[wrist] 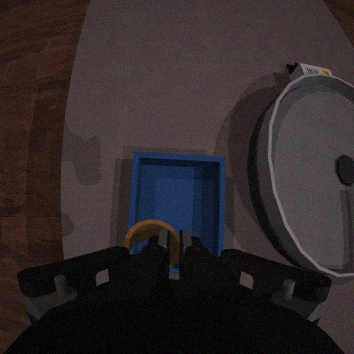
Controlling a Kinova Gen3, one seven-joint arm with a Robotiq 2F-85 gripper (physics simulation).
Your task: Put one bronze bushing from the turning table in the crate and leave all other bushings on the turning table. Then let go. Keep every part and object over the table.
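Places are measured from the arm's base along level axes (x ahead, y left, z up), in metres.
Where they show: gripper, fingertip midpoint: point(174, 242).
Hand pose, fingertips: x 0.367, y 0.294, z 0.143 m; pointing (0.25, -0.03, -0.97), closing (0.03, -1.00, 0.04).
Each offset is from my fingertips to the top centre of the thing. "*": to the spot under its first point. Level surfaces: height alone.
A bronze bushing @(0.009 m back, 0.017 m left, 0.021 m up) point(151, 223) shows as an orange ring at the bottom centre of the wrist view. My gripper point(174, 242) is shut on its wall, one finger inside the ring and one outside. The gripper and the bushing hang above the near part of the blue crate @(0.028 m ahead, 0.011 m right, 0.184 m down) point(222, 200); the fingers hide part of the crate's near side. No bushing shows on the crate's visible floor. The turning table @(0.118 m ahead, 0.356 m right, 0.173 m down) point(310, 150), a round grey tray with a pale raised rim, stands to the right and is cut off by the view's edge.
A dark hub @(0.118 m ahead, 0.356 m right, 0.173 m down) point(345, 170) stands on the turning table at the right edge. A small white labelled box @(* 0.355 m ahead, 0.317 m right, 0.176 m down) point(314, 69) sits at its rim, at the upper right. The grey table top @(0.234 m down) point(165, 75) curves away at the left, with brown wooden floor point(30, 150) beyond.
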